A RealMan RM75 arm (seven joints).
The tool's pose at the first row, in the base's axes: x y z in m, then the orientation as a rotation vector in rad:
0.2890, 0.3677, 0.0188, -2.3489, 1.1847, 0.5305
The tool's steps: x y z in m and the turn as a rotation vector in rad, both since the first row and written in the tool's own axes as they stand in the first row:
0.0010, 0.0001, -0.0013, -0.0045, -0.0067, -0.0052
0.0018, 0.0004, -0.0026, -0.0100, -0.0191, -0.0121
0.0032, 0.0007, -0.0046, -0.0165, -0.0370, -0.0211
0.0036, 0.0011, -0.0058, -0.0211, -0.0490, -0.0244
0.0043, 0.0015, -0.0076, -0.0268, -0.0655, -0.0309
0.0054, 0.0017, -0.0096, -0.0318, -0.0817, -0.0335
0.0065, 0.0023, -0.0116, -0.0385, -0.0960, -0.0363
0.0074, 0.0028, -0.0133, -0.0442, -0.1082, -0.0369
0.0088, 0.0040, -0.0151, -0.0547, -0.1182, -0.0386
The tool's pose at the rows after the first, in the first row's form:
0.2896, 0.3663, 0.0193, -2.3516, 1.1753, 0.5394
0.2900, 0.3649, 0.0199, -2.3527, 1.1612, 0.5547
0.2908, 0.3627, 0.0208, -2.3526, 1.1419, 0.5761
0.2909, 0.3616, 0.0214, -2.3513, 1.1324, 0.5915
0.2912, 0.3599, 0.0225, -2.3497, 1.1167, 0.6115
0.2919, 0.3580, 0.0235, -2.3458, 1.1060, 0.6319
0.2923, 0.3559, 0.0244, -2.3444, 1.0959, 0.6513
0.2926, 0.3541, 0.0253, -2.3422, 1.0893, 0.6685
0.2926, 0.3516, 0.0257, -2.3456, 1.0822, 0.6864

